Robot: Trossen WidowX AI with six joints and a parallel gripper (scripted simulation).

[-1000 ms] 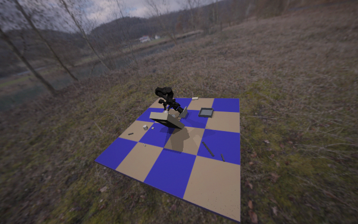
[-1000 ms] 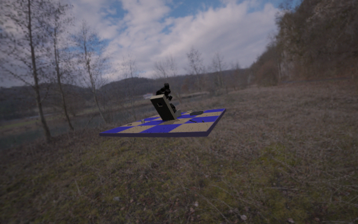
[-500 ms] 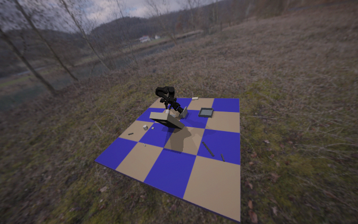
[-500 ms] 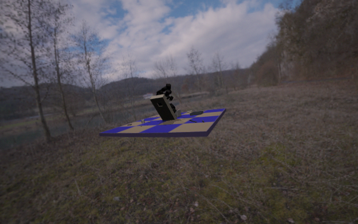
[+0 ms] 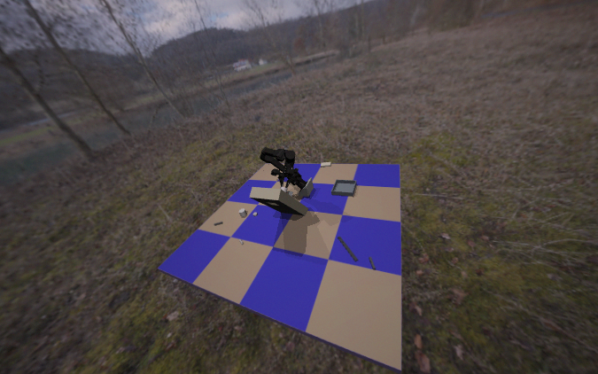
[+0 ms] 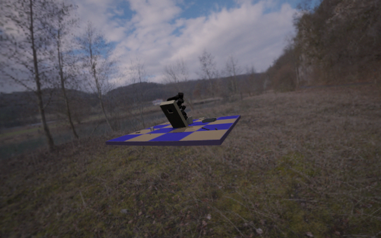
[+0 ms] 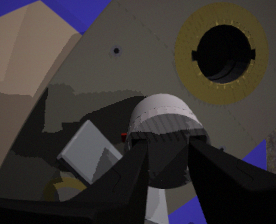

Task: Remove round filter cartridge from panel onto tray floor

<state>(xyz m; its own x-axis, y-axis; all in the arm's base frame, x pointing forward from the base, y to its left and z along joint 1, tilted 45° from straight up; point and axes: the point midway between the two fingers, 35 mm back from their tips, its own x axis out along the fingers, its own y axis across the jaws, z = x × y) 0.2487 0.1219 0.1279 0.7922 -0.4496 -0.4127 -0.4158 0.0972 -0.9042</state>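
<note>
Right now the round grey filter cartridge is 1 cm below my gripper tip and 1 cm ahead of it. The rest, counted from my gripper tip: square grey tray (33 cm behind, 29 cm to the left, 21 cm below); tan service panel (6 cm below, 5 cm ahead, 1 cm to the right).
</note>
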